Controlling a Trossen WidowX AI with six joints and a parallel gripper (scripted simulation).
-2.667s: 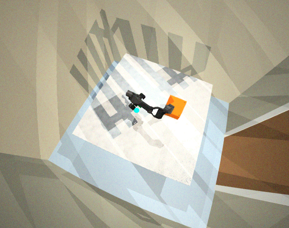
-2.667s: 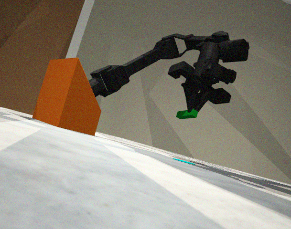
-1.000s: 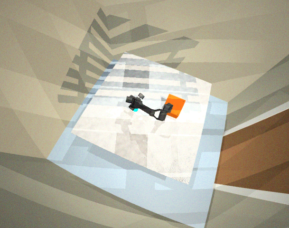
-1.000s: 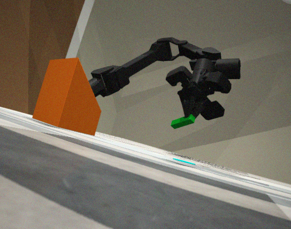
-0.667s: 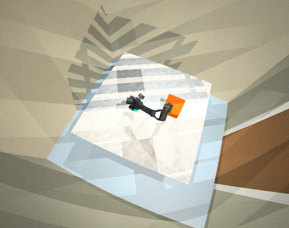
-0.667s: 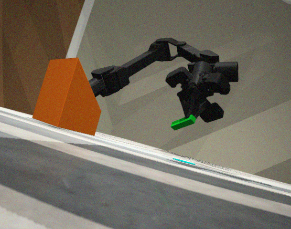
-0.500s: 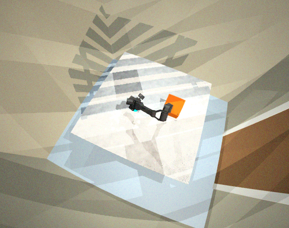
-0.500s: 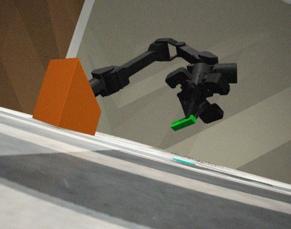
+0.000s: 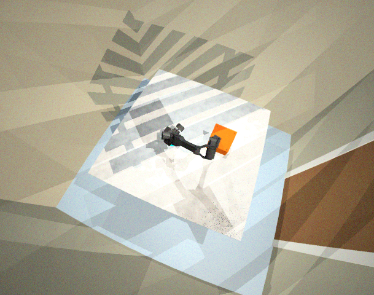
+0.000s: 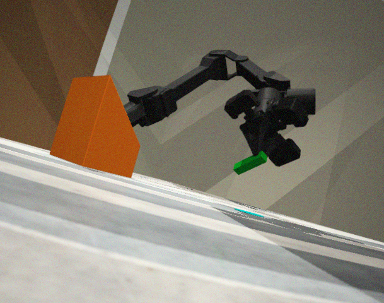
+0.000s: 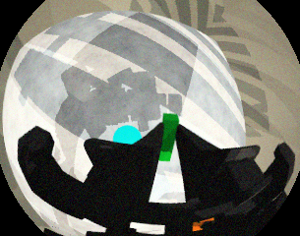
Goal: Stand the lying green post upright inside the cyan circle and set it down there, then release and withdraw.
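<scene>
Now: gripper tip 10 cm above the cyan circle, 4 cm to the right of it and 2 cm past it. Round my gripper tip: green post (2 cm behind, 1 cm below).
</scene>
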